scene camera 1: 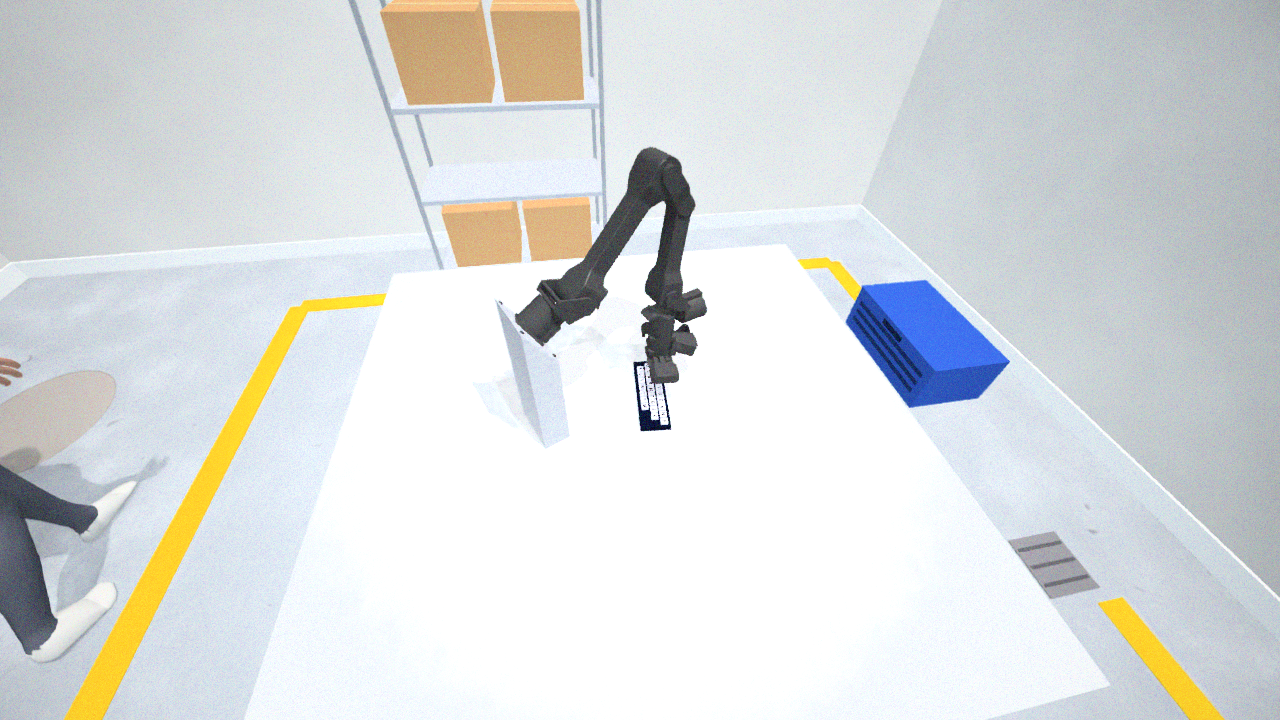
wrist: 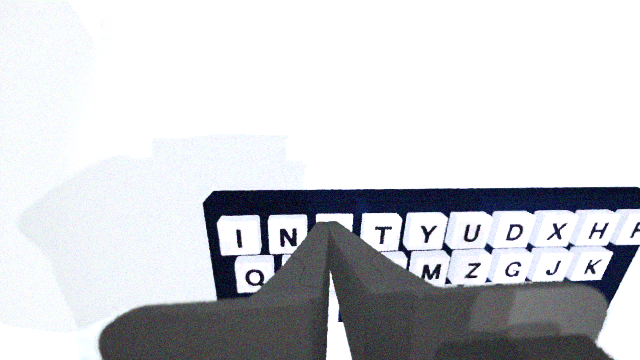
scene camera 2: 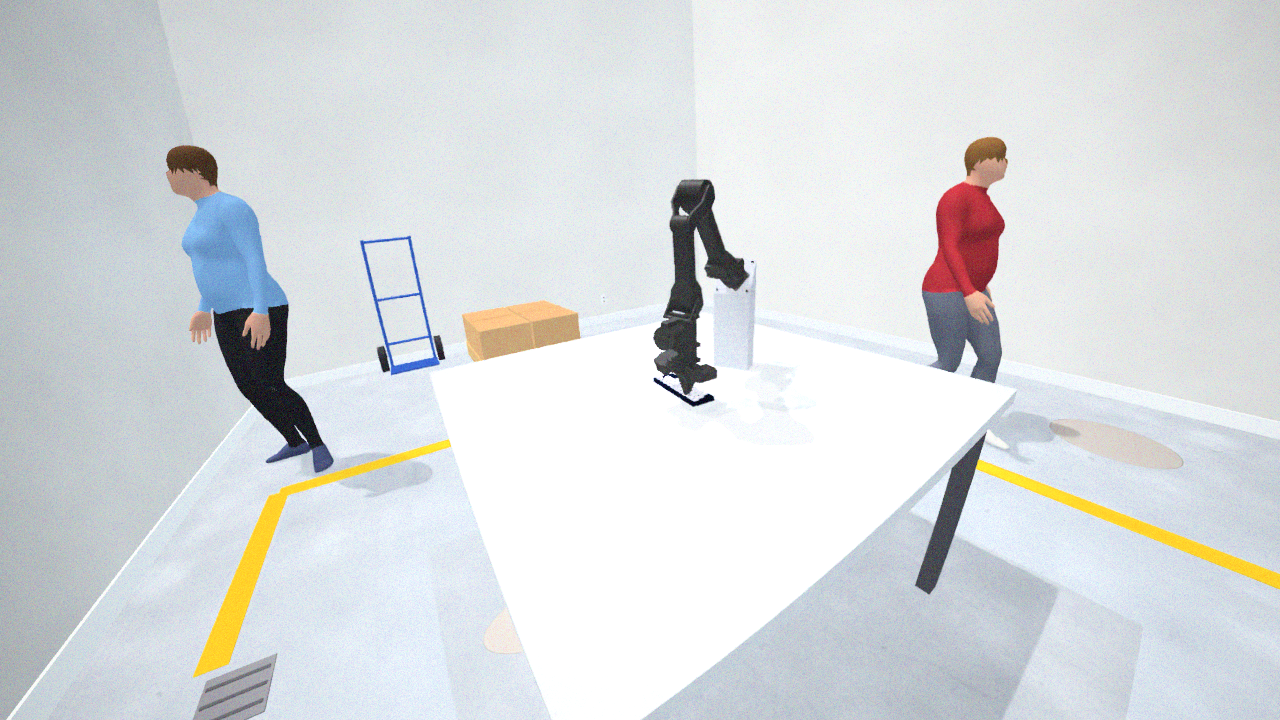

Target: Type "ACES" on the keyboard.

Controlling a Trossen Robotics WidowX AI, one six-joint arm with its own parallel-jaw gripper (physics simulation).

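Places are measured from the arm's base along level axes (x right, y ahead, z up), in centimetres.
Where they show: gripper, between the fingertips: (wrist: 326, 230) (scene camera 2: 686, 394); arm's base, origin of its link: (scene camera 1: 528, 330) (scene camera 2: 735, 277).
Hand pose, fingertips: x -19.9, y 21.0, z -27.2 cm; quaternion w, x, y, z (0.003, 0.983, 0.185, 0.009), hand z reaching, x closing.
Note:
Things, the pixels of their top centre, and the offset from my fingertips.
- keyboard, centre of its top: (wrist: 441, 271) (scene camera 1: 651, 390) (scene camera 2: 681, 385) dz +0.5, dx +5.6, dy -0.1 cm
- top-row key, centre of its top: (wrist: 334, 230) dz +0.1, dx +0.3, dy +0.1 cm
- N, centre of its top: (wrist: 288, 237) dz +0.5, dx -1.6, dy -0.5 cm
- T, centre of its top: (wrist: 382, 235) dz +0.5, dx +2.2, dy +0.8 cm
The keyboard (scene camera 1: 651, 413) (scene camera 2: 701, 401) (wrist: 450, 199) is a dark blue board with white letter keys, lying flat on the white table. My gripper (scene camera 2: 687, 390) (wrist: 326, 230) is shut and empty. In the wrist view its tips overlap a top-row key (wrist: 334, 218) between N (wrist: 288, 236) and T (wrist: 382, 234); that key's letter is hidden. I cannot tell if the tips touch it. I, Y, U, D, X and H are readable to its sides. Q, M, Z, G, J and K show in the second row. The fingers cover other keys, and no A, C, E or S is readable.
A white upright panel (scene camera 1: 539, 394) (scene camera 2: 733, 331) stands at the arm's base, beside the keyboard. Off the table are a blue cabinet (scene camera 1: 939, 326), a blue hand truck (scene camera 2: 398, 297), cardboard boxes (scene camera 2: 505, 334), and two people, in light blue (scene camera 2: 223, 250) and red (scene camera 2: 966, 237).

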